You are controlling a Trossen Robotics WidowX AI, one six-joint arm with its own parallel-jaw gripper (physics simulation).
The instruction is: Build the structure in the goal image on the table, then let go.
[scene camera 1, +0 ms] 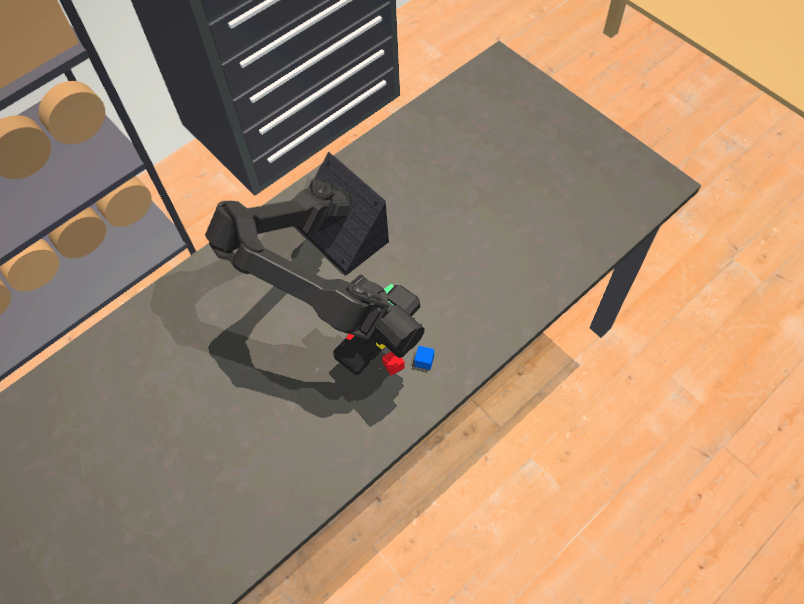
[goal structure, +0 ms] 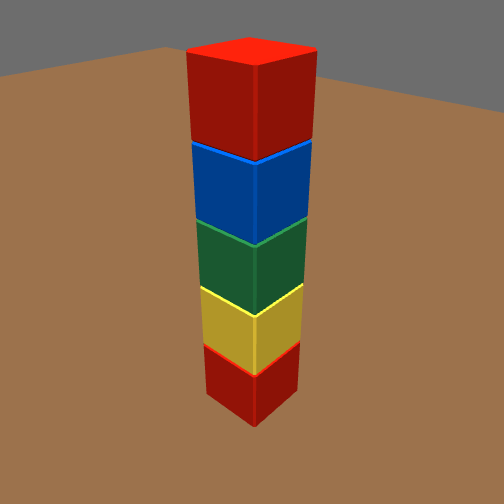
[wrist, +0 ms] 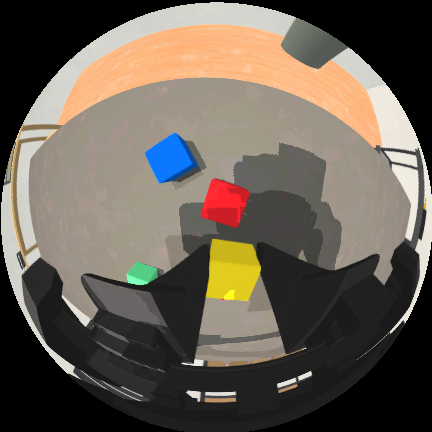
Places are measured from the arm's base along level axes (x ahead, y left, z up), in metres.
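Pixels of known places: gripper, fingertip midpoint: (scene camera 1: 381, 347) (wrist: 232, 249); arm's base at its link origin: (scene camera 1: 337, 203).
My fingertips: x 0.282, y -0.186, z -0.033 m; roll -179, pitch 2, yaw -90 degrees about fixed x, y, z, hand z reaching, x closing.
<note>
Ahead of a thing's pixels: the offset from my fingertips to its top centre. Level surfaces: height alone.
My gripper (scene camera 1: 376, 349) (wrist: 232, 249) is shut on a yellow cube {dx -0.018, dy +0.002, dz +0.016 m} (scene camera 1: 380, 345) (wrist: 233, 272) and holds it above the table, with a finger on either side. A red cube {dx +0.025, dy +0.005, dz -0.030 m} (scene camera 1: 393, 364) (wrist: 225, 202) lies on the table just beyond the fingertips. A blue cube {dx +0.067, dy +0.052, dz -0.030 m} (scene camera 1: 424, 356) (wrist: 170, 158) lies apart from it, farther out. A green block {dx -0.077, dy +0.114, dz -0.030 m} (scene camera 1: 389, 288) (wrist: 143, 273) is partly hidden by the arm in the scene view and by the left finger in the wrist view. Part of another red block {dx -0.066, dy -0.003, dz -0.030 m} (scene camera 1: 349, 336) shows beside the gripper body; a thin red sliver shows under the yellow cube in the wrist view.
The arm's wedge-shaped base (scene camera 1: 370, 224) stands on the dark table {dz -0.063 m} (scene camera 1: 519, 162) (wrist: 105, 165). A drawer cabinet (scene camera 1: 214, 97) and a shelf rack with round wooden pieces stand behind the table. The table's front edge lies beyond the blue cube.
</note>
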